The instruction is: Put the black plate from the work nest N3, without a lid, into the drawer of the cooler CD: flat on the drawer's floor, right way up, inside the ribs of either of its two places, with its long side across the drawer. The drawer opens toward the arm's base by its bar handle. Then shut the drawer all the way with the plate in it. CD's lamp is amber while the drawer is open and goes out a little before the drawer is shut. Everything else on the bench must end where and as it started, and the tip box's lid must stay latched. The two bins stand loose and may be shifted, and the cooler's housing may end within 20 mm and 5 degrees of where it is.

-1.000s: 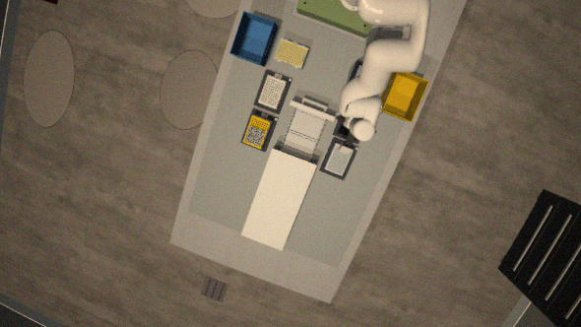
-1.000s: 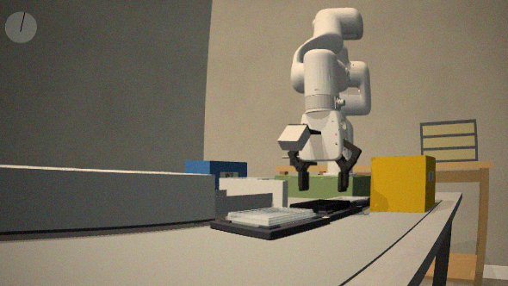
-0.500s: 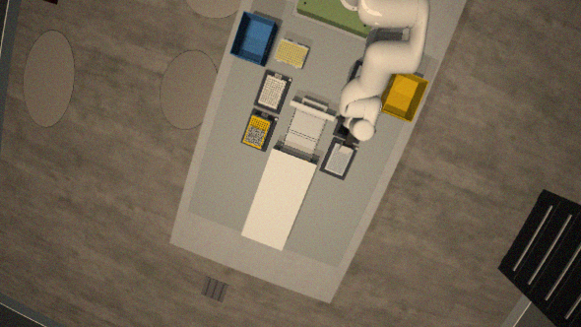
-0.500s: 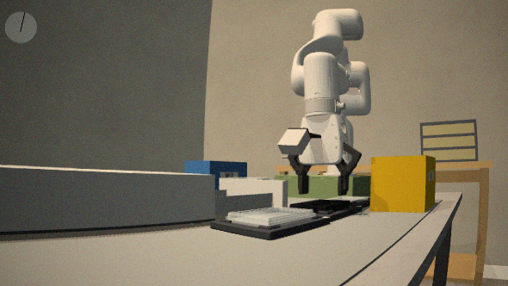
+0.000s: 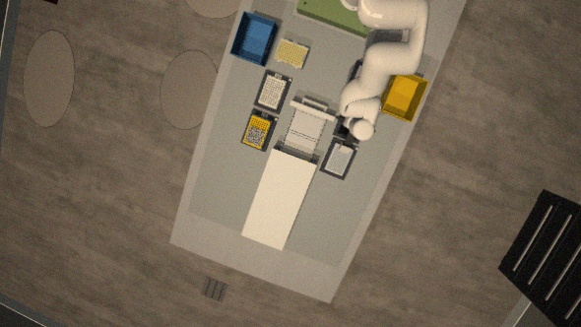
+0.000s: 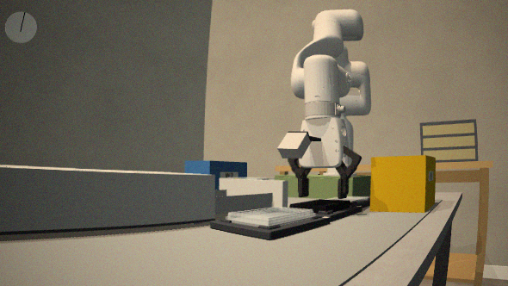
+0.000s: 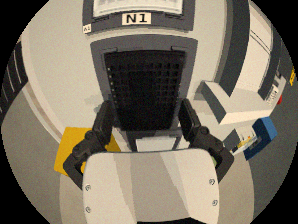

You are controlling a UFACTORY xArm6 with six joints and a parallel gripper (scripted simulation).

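Right now my hand is 30 mm above the black plate. From my hand the other things lie so: yellow bin 150 mm behind, 170 mm to the left, 10 mm below; then yellow tip box 100 mm ahead, 400 mm to the right, 10 mm above; then drawer 80 mm ahead, 200 mm to the right, 20 mm below.
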